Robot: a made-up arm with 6 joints.
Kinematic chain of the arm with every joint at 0, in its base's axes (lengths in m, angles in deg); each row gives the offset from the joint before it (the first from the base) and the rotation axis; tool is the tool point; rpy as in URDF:
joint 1: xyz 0 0 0.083 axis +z
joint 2: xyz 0 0 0 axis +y
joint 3: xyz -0.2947 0 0.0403 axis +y
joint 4: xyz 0.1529 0 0.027 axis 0.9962 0 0.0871
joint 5: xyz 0 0 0 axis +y
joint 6: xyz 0.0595 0 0.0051 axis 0.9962 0 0.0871
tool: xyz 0 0 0 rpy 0 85 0
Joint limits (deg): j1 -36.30..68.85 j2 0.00..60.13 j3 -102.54..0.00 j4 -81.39..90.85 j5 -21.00..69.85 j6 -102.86..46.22
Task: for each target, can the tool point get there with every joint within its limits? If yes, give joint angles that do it. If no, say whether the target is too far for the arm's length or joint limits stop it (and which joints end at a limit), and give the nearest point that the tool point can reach.
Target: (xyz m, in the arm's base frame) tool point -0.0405 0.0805 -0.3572
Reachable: no: joint limits stop it (at a limit: joint 1, joint 2, joint 3, joint 5) | nearest point -0.0913 0.0726 0.0964 | short by 0.456 m
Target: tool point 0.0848 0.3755 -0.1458
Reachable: no: joint limits stop it (at a limit: joint 1, joint 2, joint 3, joint 5) | nearest point -0.0698 0.1048 0.1163 | short by 0.407 m
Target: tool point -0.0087 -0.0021 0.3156
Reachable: yes | joints -9.89 34.36 -33.45 40.15 -5.33 18.10
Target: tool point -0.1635 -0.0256 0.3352
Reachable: yes | joints 6.71 8.36 -61.75 -13.14 27.86 -78.15
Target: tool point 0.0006 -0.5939 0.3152
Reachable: no: too far | nearest point -0.0806 -0.3503 0.2973 | short by 0.257 m
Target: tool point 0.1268 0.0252 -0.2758
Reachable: no: joint limits stop it (at a limit: joint 1, joint 2, joint 3) | nearest point -0.0294 -0.1130 0.0981 | short by 0.428 m
